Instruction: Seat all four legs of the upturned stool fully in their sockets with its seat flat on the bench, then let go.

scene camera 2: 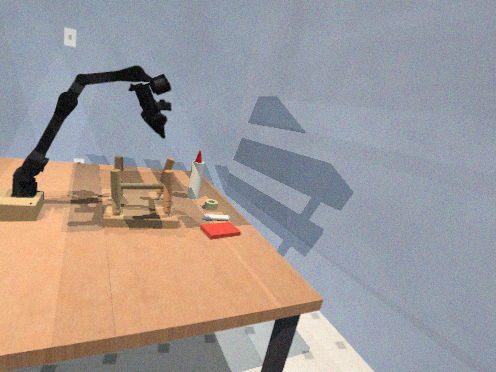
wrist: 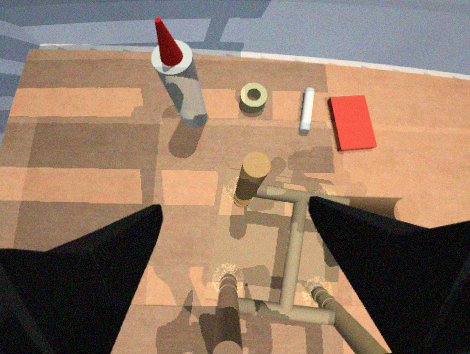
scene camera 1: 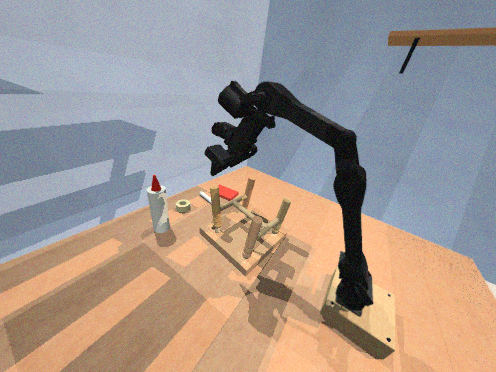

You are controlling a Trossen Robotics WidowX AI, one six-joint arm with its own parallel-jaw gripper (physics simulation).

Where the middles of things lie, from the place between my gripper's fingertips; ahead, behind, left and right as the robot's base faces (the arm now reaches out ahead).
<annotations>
I see my gripper 210 mm short of the white glue bottle [scene camera 1: 157, 198], 100 mm to the right of it and 190 mm above it. Also, from my hand: red block [wrist: 352, 127]: 210 mm ahead, 280 mm to the right, 300 mm below.
</annotations>
